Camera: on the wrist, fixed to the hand. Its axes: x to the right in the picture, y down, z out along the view.
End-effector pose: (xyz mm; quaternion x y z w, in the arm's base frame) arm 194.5 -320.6 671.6 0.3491 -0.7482 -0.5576 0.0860
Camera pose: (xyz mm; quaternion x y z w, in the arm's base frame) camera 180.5 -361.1 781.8 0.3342 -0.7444 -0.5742 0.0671
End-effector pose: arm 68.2 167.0 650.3 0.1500 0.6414 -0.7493 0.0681
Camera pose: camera 99.9 214.0 546.5 0.1271 0.6464 -0.7474 0.0858
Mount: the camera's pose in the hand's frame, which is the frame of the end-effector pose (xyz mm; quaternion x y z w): 6.7 99.1 -64.2 -0.0092 -0.0279 -0.0021 0.9996
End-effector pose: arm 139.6 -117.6 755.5 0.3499 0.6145 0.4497 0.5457
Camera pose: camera 69.3 -87.6 845.7 0.3560 0.5956 0.4442 0.5668
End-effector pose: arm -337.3 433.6 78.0 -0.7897 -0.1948 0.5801 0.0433
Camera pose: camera -250.2 354.9 63.5 -0.7732 -0.2029 0.6000 0.0318
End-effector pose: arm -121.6 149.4 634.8 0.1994 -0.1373 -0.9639 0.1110
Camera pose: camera -85.2 40.5 606.4 0.1717 -0.1310 -0.9705 0.1069
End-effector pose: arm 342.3 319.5 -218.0 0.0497 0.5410 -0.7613 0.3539
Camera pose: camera 376.3 355.1 -325.5 0.0240 0.5380 -0.7581 0.3677
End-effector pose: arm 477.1 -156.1 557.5 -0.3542 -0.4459 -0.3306 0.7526
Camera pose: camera 588.3 -157.9 517.4 -0.3693 -0.4644 -0.3263 0.7359
